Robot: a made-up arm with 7 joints.
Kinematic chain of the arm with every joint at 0, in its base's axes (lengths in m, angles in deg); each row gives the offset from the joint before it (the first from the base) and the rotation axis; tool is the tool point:
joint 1: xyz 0 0 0.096 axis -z
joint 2: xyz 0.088 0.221 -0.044 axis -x
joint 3: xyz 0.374 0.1 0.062 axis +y
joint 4: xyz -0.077 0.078 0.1 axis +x
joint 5: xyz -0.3 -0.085 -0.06 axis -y
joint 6: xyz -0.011 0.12 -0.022 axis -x
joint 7: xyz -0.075 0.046 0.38 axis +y
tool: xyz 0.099 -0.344 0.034
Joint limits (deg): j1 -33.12..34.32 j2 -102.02..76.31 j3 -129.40..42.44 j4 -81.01..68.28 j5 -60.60..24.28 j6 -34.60..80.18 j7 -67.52..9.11
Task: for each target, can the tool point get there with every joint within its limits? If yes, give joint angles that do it. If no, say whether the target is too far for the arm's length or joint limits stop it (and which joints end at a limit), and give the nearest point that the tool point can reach.
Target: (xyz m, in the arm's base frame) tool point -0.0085 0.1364 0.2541
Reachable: yes | joints -6.54 61.72 -52.11 10.30 -12.62 -11.45 -28.34
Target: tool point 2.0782 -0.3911 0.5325
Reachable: no: too far | nearest point 1.2533 -0.0921 0.3655 | short by 0.893 m
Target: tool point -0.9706 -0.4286 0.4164
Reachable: no: joint limits stop it (at a limit: joint 1, joint 2, joint 5, joint 7) | nearest point -0.3794 -0.3133 0.3126 | short by 0.611 m
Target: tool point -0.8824 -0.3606 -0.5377
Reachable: no: joint limits stop it (at a limit: joint 1, joint 2, joint 5, joint 7) | nearest point -0.4237 0.0049 -0.3395 | short by 0.619 m
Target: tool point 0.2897 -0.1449 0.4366
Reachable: yes | joints -25.77 -65.32 -5.60 -63.16 -39.34 -22.70 -34.90
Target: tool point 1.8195 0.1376 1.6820
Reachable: no: too far | nearest point 1.0152 0.0768 0.7595 | short by 1.225 m
